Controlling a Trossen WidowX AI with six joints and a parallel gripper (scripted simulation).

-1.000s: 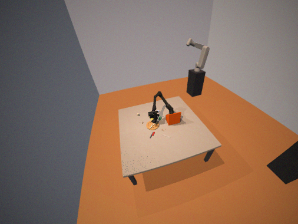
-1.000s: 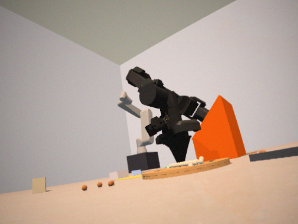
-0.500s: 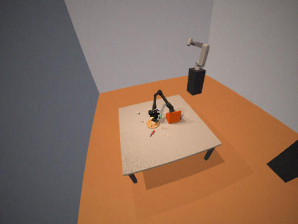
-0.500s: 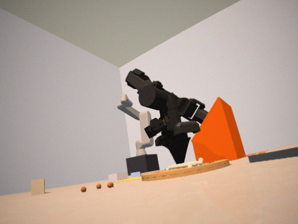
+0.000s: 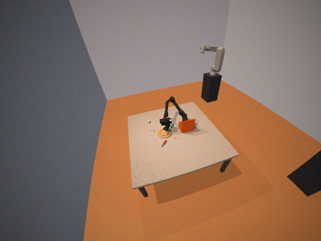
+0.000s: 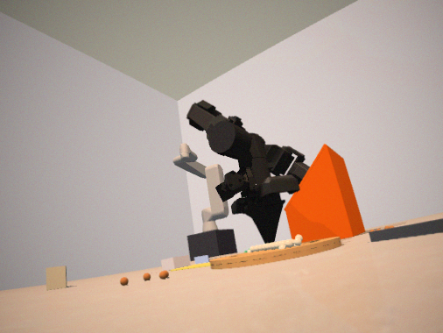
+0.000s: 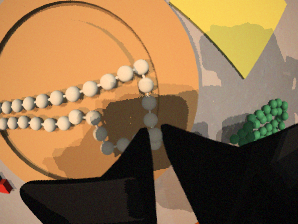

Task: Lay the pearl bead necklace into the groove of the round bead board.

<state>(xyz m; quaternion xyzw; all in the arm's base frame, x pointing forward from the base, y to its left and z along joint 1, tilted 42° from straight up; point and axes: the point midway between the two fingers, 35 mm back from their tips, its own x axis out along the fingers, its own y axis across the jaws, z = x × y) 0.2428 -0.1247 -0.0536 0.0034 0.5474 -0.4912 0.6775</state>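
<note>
The round wooden bead board lies 60 mm ahead of my gripper tip, 30 mm to the left of it and 10 mm below it. From my gripper tip the other things lie so: tan cube: 300 mm to the right, 230 mm ahead; yellow flat piece: 140 mm to the right, 20 mm below, 10 mm ahead; red-handled tool: 210 mm to the left, 120 mm ahead, 20 mm below.
</note>
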